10 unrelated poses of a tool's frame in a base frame.
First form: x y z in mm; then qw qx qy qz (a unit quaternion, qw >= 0).
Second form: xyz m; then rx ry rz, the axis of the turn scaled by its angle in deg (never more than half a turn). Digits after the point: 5 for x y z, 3 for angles.
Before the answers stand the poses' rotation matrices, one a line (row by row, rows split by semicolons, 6 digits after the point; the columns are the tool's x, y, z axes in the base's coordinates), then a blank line. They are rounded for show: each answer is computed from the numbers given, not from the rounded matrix.
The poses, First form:
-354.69 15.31 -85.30 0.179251 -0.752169 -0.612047 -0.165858
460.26 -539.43 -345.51 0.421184 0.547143 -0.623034 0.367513
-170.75 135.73 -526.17 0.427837 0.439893 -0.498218 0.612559
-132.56 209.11 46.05 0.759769 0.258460 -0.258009 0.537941
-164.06 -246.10 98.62 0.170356 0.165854 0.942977 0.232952
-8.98 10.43 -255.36 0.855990 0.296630 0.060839 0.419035
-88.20 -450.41 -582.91 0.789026 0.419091 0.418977 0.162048
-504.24 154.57 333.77 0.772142 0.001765 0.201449 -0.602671
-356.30 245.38 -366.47 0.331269 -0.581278 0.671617 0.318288
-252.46 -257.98 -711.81 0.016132 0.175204 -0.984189 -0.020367
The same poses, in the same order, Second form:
0.195779 0.980186 0.030086; 0.861266 -0.186535 0.472680; 0.468927 -0.066628 -0.880720
-0.046476 -0.991360 -0.122660; -0.372197 0.131136 -0.918843; 0.926990 0.002950 -0.375076
-0.246899 -0.962476 0.112609; 0.085826 -0.137469 -0.986781; 0.965233 -0.233971 0.116546
0.288101 -0.950792 -0.113982; 0.684052 0.287636 -0.670327; 0.670127 0.115153 0.733259
-0.886943 0.233423 0.398555; 0.392162 0.836452 0.382828; -0.244011 0.495845 -0.833425
0.641417 -0.681286 0.352752; 0.753473 0.472841 -0.456837; 0.144442 0.558812 0.816619
0.596398 0.095459 0.796993; 0.606899 0.596207 -0.525558; -0.525341 0.797136 0.297642
0.192412 0.931406 0.308967; -0.929984 0.273569 -0.245540; -0.313222 -0.240089 0.918830
-0.104753 -0.991670 0.074944; -0.569915 0.121617 0.812654; -0.814999 0.042417 -0.577907
-0.938087 -0.344211 -0.038891; -0.345525 0.937777 0.034437; 0.024617 0.045743 -0.998650

-0.35469 0.01531 -0.08530 -121.830 -99.134 -26.864
0.46026 -0.53943 -0.34551 78.533 -89.426 52.750
-0.17075 0.13573 -0.52617 62.947 -71.294 87.655
-0.13256 0.20911 0.04605 32.243 -32.187 67.109
-0.16406 -0.24610 0.09862 26.995 153.481 37.916
-0.00898 0.01043 -0.25536 35.723 7.327 50.464
-0.08820 -0.45041 -0.58291 51.715 51.701 19.996
-0.50424 0.15457 0.33377 0.219 25.015 -74.836
-0.35630 0.24538 -0.36647 -87.055 100.584 47.668
-0.25246 -0.25798 -0.71181 31.217 -175.357 -3.629

